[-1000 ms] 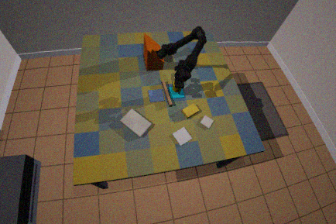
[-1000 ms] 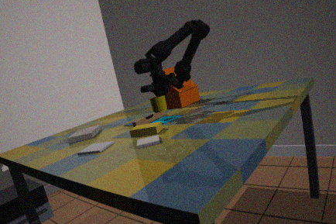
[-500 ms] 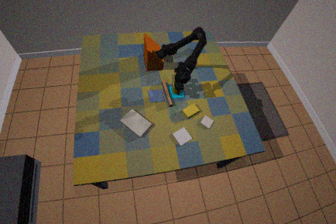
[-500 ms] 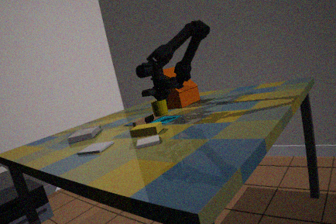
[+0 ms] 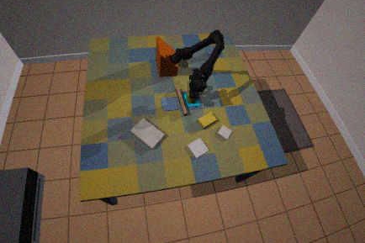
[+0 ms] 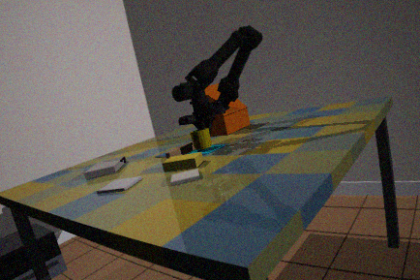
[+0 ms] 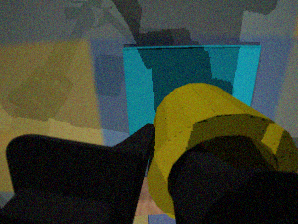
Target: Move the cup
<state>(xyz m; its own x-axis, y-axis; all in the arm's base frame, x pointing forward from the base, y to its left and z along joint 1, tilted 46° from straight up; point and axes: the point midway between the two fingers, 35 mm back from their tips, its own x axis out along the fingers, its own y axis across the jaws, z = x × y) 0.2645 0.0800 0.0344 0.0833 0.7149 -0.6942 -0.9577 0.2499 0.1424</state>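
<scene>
The yellow cup lies 2 cm ahead of my gripper tip and 1 cm to the right of it. From my gripper tip the other things lie so: wooden stick 3 cm ahead, 8 cm to the right, 3 cm below; cyan pad 3 cm ahead, 5 cm below; blue pad 3 cm ahead, 17 cm to the right, 5 cm below.
</scene>
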